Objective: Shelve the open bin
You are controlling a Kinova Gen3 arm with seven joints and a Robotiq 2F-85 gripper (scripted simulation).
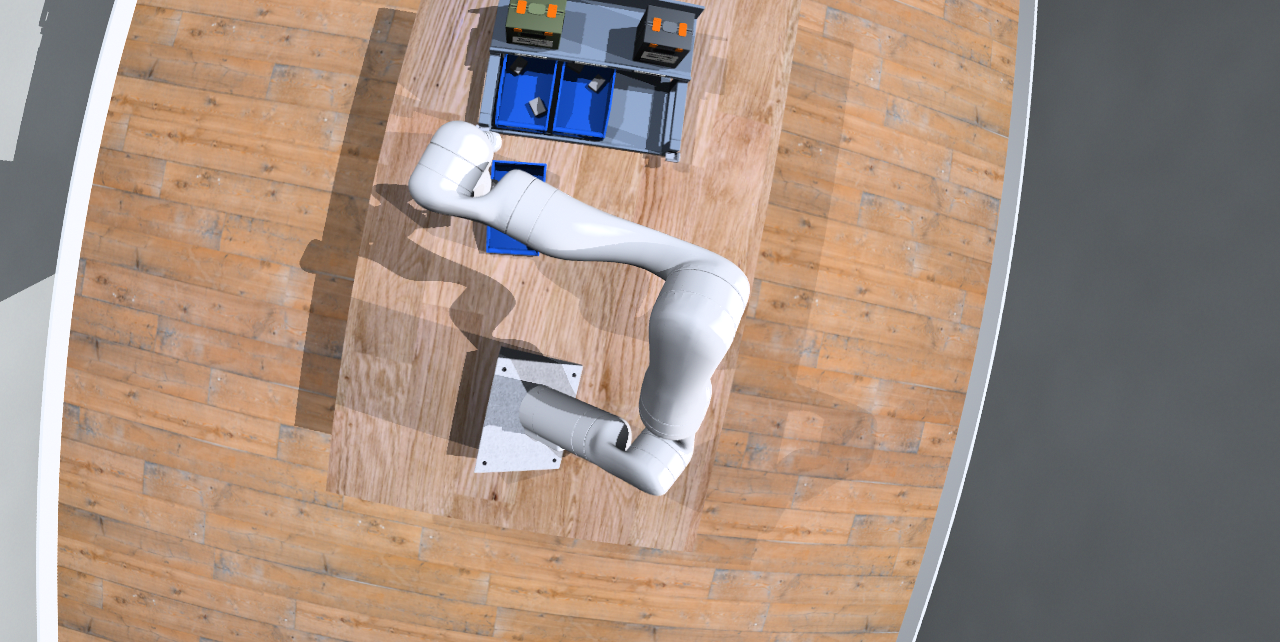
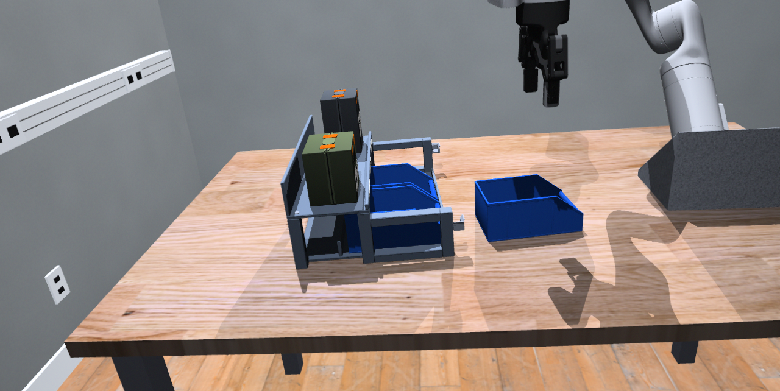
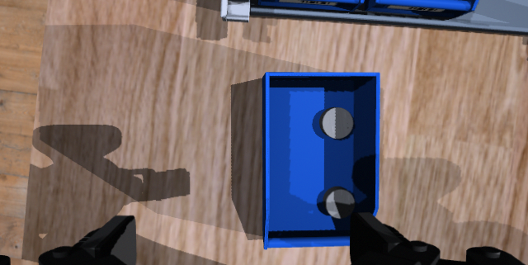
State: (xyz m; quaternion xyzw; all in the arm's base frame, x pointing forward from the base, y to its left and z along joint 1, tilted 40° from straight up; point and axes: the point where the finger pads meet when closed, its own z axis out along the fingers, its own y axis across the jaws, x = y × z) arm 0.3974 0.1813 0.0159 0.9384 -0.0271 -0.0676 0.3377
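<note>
Right now my hand is 30 mm short of the round grey part, 90 mm to the left of it and 250 mm above it. The rest, counted from my hand: green box (340 mm ahead, 70 mm to the right, 110 mm below); dark box (320 mm ahead, 300 mm to the right, 100 mm below); shelf (260 mm ahead, 180 mm to the right, 190 mm below).
</note>
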